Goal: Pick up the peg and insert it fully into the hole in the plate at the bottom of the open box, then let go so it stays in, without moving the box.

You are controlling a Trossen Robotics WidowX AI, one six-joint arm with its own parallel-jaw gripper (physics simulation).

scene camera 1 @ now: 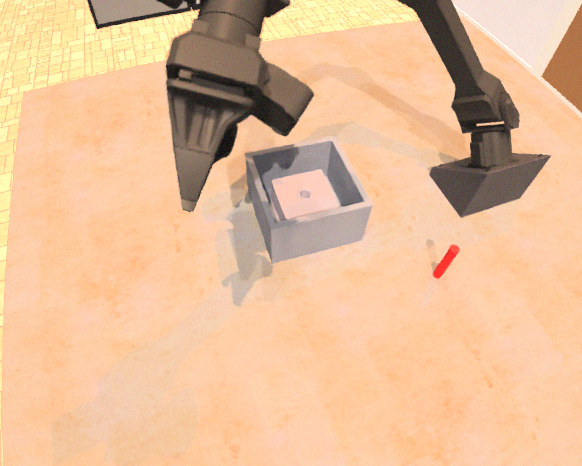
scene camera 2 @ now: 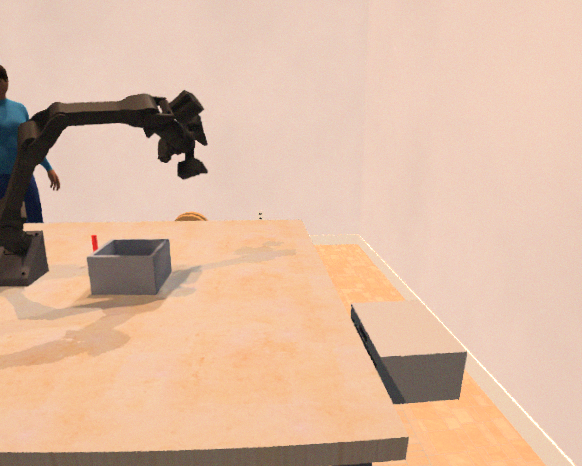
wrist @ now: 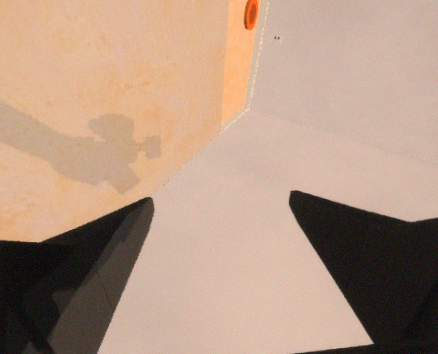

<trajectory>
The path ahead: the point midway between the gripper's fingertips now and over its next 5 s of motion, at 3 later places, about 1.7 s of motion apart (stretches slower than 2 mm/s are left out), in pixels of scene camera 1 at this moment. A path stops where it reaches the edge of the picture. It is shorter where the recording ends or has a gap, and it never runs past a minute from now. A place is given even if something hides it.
My gripper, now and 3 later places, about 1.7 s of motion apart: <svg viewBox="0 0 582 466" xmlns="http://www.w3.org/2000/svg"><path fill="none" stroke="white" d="M187 206L191 195L317 213L423 226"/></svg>
</trajectory>
